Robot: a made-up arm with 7 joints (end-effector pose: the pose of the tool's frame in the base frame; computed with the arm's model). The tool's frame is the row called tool.
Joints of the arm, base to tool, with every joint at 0 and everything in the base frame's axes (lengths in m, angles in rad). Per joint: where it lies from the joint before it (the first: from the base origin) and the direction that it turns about. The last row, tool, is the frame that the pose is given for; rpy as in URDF.
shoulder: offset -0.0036 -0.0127 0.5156 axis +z
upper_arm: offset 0.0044 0.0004 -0.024 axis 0 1 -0.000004
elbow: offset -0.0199 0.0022 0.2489 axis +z
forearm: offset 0.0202 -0.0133 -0.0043 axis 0 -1 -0.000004
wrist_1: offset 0.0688 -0.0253 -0.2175 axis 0 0.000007 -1
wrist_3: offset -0.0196 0.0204 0.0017 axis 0 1 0.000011
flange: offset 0.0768 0.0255 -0.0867 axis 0 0.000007 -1
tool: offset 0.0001 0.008 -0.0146 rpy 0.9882 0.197 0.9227
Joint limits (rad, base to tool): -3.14..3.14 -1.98..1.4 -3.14..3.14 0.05..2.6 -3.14..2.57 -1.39..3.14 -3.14..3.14
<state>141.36 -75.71 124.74 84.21 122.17 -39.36 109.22</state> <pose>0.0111 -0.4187 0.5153 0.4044 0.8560 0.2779 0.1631</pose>
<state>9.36 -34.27 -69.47 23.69 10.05 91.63 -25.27</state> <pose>0.0704 -0.0764 0.4891 0.8320 0.1046 0.2801 0.4674</pose>
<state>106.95 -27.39 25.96 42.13 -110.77 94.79 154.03</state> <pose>-0.0394 0.2177 0.7032 0.4308 -0.5827 0.5995 0.3396</pose>
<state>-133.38 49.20 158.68 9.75 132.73 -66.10 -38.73</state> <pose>0.1095 -0.1465 0.5699 0.3416 -0.2036 -0.2146 0.8920</pose>
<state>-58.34 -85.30 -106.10 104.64 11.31 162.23 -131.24</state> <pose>-0.2697 0.1063 0.4691 -0.3162 -0.2536 0.5570 0.7248</pose>
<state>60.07 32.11 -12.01 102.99 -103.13 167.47 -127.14</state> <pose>0.2739 0.1129 0.7249 0.1071 0.9882 0.0615 0.0909</pose>
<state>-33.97 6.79 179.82 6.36 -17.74 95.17 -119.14</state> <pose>0.0135 0.0236 0.4556 0.3684 -0.6028 0.1143 0.6984</pose>
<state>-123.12 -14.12 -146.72 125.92 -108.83 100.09 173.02</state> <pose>0.2408 0.2857 0.8756 0.5335 -0.7434 -0.0260 0.4027</pose>
